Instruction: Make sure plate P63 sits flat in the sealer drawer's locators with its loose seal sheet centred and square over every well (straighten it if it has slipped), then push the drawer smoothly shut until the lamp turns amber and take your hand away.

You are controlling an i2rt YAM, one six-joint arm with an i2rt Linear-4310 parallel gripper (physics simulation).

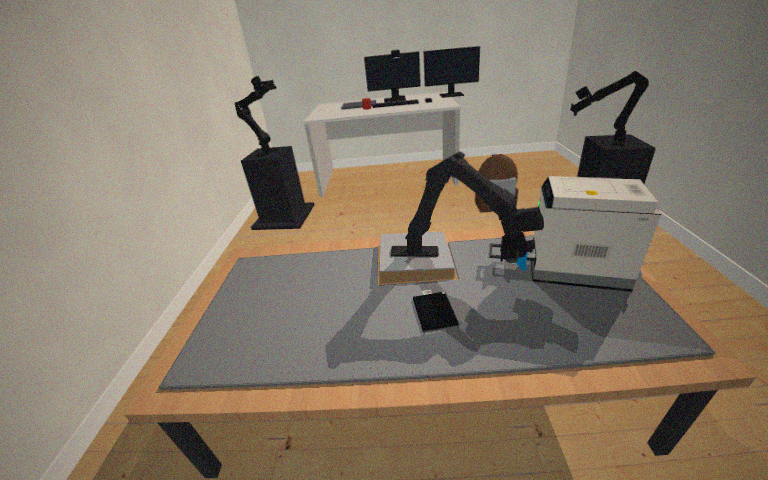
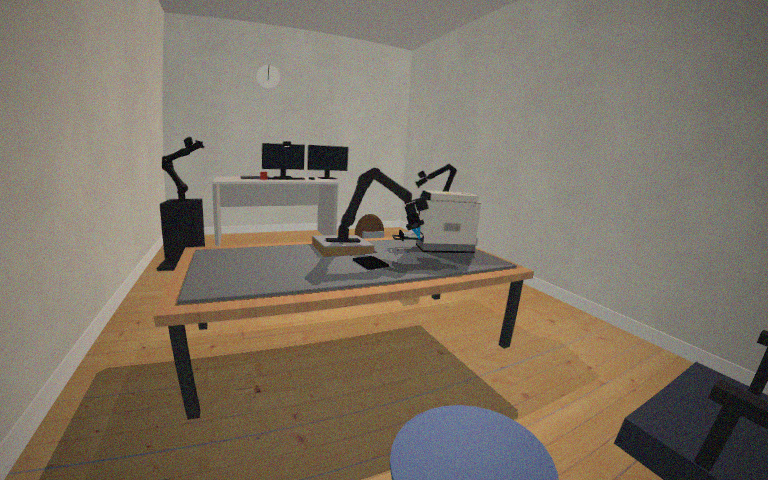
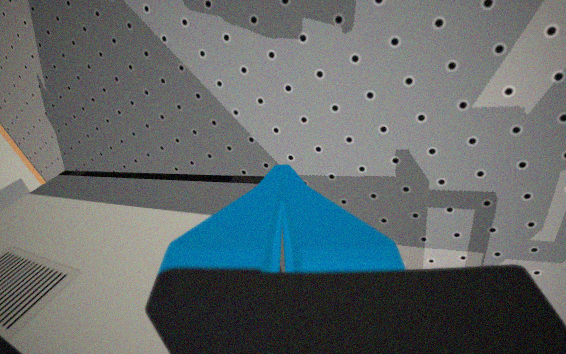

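Pixels of known places: gripper, fingertip midpoint: (image 1: 524, 270) (image 2: 419, 239) (image 3: 282, 177); arm's base at its link origin: (image 1: 414, 252) (image 2: 343, 240).
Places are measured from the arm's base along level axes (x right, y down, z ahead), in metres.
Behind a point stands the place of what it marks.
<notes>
The white sealer (image 1: 594, 237) {x -0.616, y -0.171, z 0.184 m} (image 2: 451, 217) {x -0.606, y -0.176, z 0.183 m} (image 3: 115, 250) {x -0.550, y -0.064, z 0.172 m} stands at the right of the mat. A small green light (image 1: 539, 202) {x -0.481, y -0.216, z 0.001 m} shows at its left front edge. A thin open frame (image 1: 491, 251) {x -0.309, y -0.029, z 0.049 m} (image 2: 400, 236) {x -0.344, y -0.032, z 0.049 m}, seemingly the drawer's handle end, sticks out left of the sealer, partly behind my gripper. My gripper (image 1: 522, 264) {x -0.399, y -0.052, z 0.203 m} (image 2: 417, 234) {x -0.399, y -0.052, z 0.203 m} (image 3: 282, 177) {x -0.399, y -0.052, z 0.203 m} is shut and empty, blue fingertips together, pointing down close to the sealer's left front corner. Plate P63 and the seal sheet cannot be made out, so their seating is hidden. Whether the fingers touch the drawer cannot be told.
A black tablet-like slab (image 1: 434, 311) {x -0.077, y 0.029, z 0.325 m} (image 2: 370, 262) {x -0.070, y 0.029, z 0.333 m} lies on the grey mat (image 1: 271, 328) {x 0.497, y 0.041, z 0.405 m} (image 2: 237, 277) {x 0.569, y 0.041, z 0.431 m} in front of the arm's base block (image 1: 416, 275) {x -0.010, y 0.026, z 0.127 m}. A brown rounded chair back (image 1: 498, 166) (image 2: 369, 223) stands behind the table. Other arms on black pedestals stand farther back.
</notes>
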